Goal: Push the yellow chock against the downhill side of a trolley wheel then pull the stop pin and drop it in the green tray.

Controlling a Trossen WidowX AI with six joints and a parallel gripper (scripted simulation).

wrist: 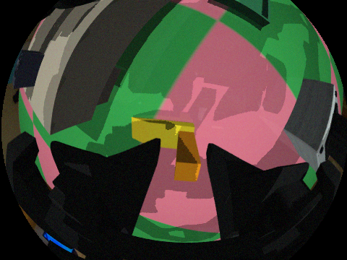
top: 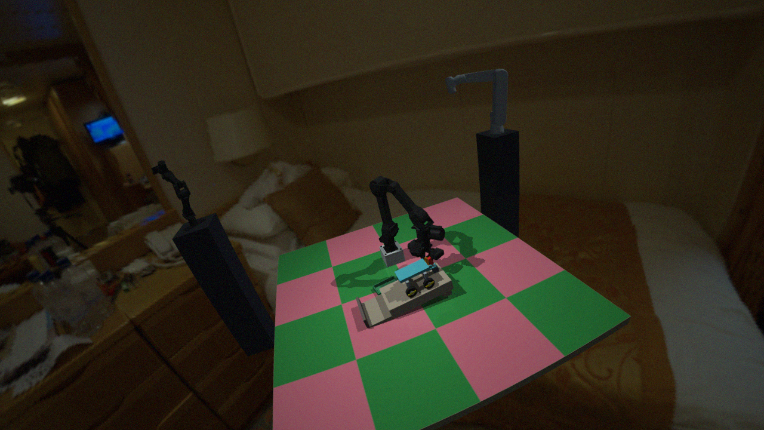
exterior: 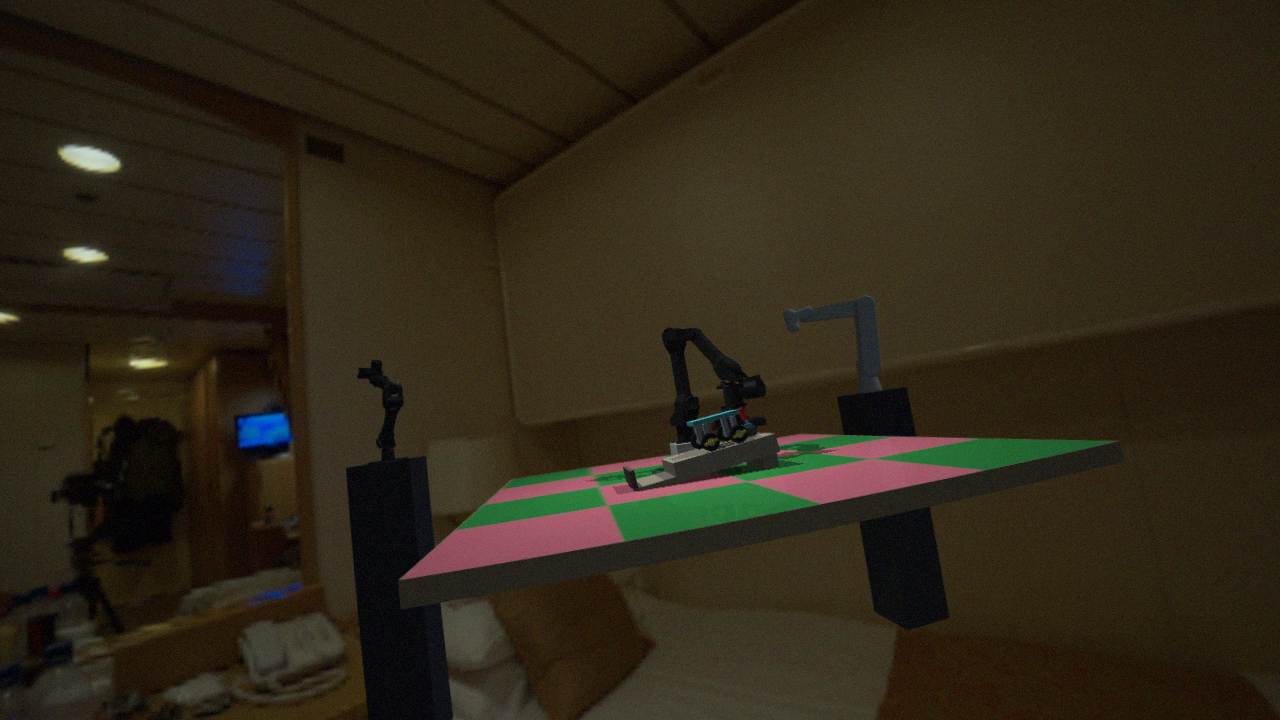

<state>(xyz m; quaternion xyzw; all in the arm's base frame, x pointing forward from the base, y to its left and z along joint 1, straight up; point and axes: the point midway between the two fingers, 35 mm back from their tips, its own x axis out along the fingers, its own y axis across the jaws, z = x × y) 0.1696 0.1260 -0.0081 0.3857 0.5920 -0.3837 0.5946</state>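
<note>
Now: gripper tip 2 cm short of the yellow chock, 1 cm to the right of it and 1 cm above it. Also, from my gripper tip: red-headed stop pin: 14 cm ahead, 3 cm to the right, 10 cm above; then blue-topped trolley: 15 cm ahead, 12 cm to the right, 8 cm above; then ramp: 15 cm ahead, 13 cm to the right, 1 cm above.
</note>
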